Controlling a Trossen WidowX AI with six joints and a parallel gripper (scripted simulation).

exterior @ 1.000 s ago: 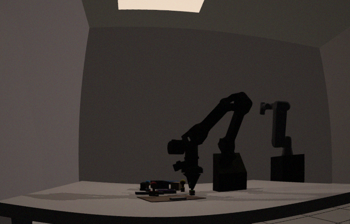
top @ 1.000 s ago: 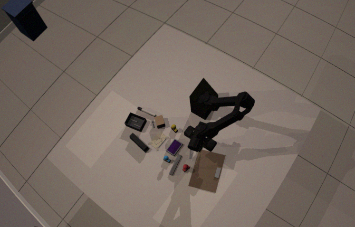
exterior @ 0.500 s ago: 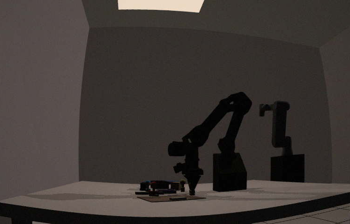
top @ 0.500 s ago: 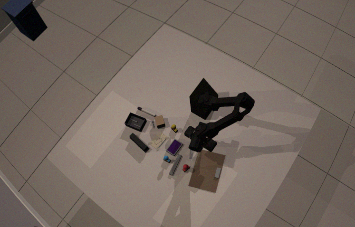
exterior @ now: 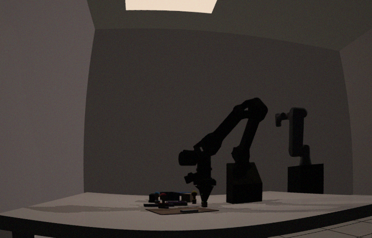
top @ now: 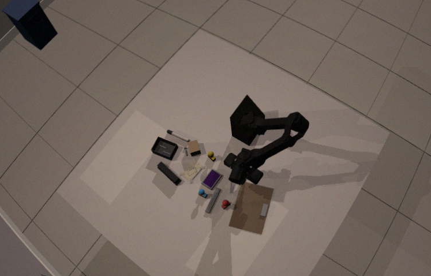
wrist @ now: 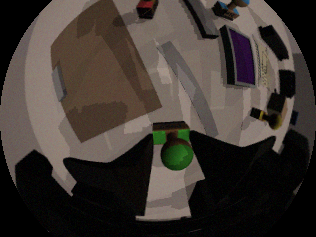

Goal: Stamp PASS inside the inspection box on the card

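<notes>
Right now my gripper tip is 110 mm short of the purple ink pad, 110 mm to the left of it and 20 mm above it. The rest, counted from my gripper tip: yellow stamp: 20 mm ahead, 180 mm to the right; then green-knobbed stamp: right at my gripper tip; then red stamp: 170 mm ahead, 20 mm to the left.
</notes>
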